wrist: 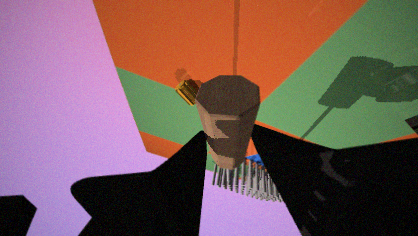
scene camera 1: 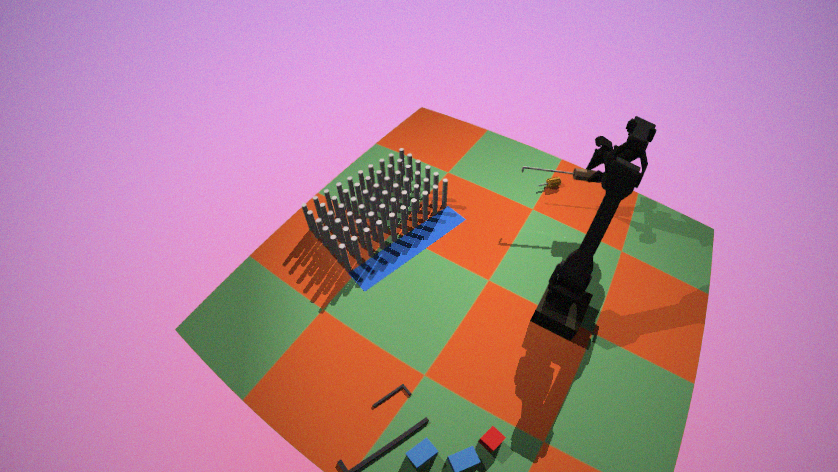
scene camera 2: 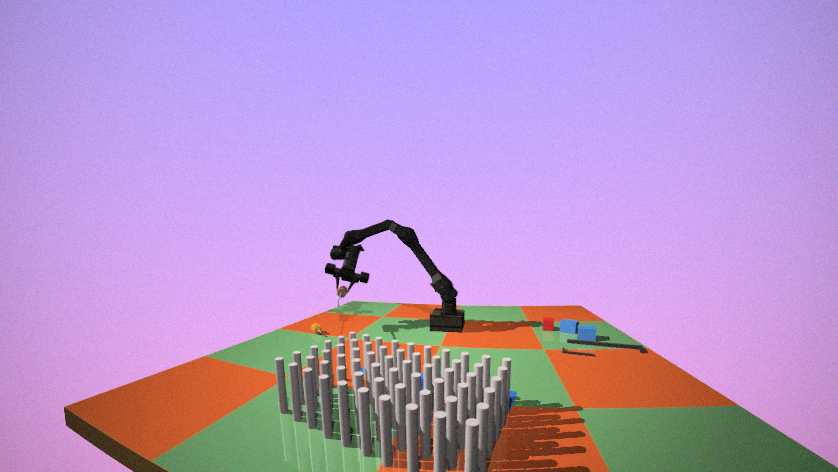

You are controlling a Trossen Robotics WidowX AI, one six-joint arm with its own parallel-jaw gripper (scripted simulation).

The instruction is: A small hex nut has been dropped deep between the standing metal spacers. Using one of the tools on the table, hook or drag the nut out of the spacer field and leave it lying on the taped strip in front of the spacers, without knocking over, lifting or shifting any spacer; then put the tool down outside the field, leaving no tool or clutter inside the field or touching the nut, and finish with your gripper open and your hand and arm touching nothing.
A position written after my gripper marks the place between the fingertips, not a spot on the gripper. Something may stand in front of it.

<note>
I see my gripper [scene camera 1: 587, 175] and a blue taped strip [scene camera 1: 382, 264].
My gripper shows as well in the wrist view [wrist: 227, 132] and in scene camera 2 [scene camera 2: 342, 291].
</note>
